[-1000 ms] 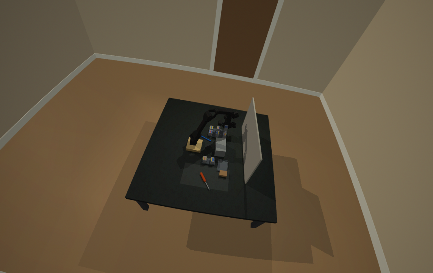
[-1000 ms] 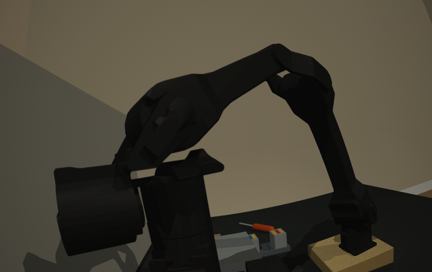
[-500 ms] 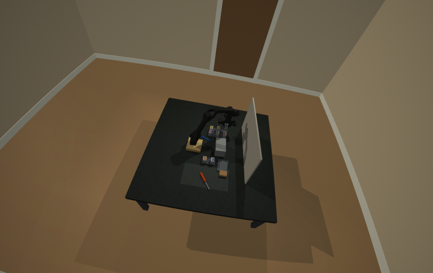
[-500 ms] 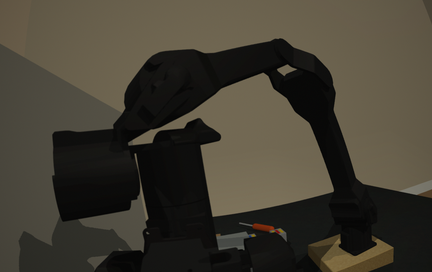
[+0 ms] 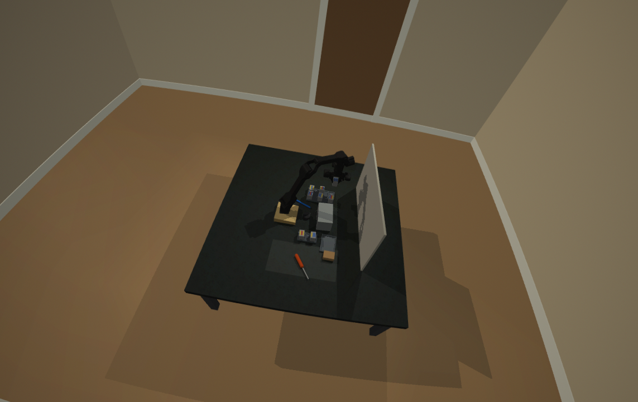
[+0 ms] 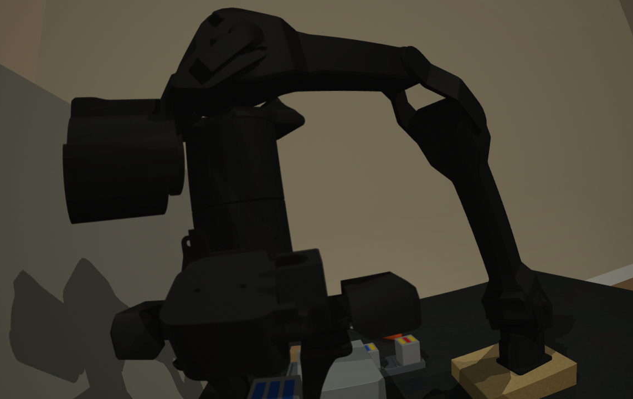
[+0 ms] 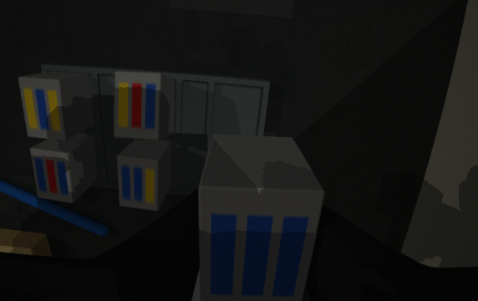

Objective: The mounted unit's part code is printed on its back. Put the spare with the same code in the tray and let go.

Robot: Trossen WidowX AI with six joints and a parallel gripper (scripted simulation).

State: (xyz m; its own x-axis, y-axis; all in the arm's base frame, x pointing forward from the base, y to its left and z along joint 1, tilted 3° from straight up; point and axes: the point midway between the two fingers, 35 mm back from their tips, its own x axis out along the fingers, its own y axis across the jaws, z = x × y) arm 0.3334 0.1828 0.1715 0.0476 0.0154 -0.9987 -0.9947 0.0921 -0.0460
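My gripper tip is 41 cm to the left of the tray, 15 cm above it and 4 cm past it. Also, from my gripper tip: blue pen: 22 cm behind, 14 cm below, 10 cm to the right; then tall white panel: 24 cm to the right, 19 cm ahead, 8 cm above; then grey mounted unit: 22 cm to the right, 10 cm below, 6 cm behind.
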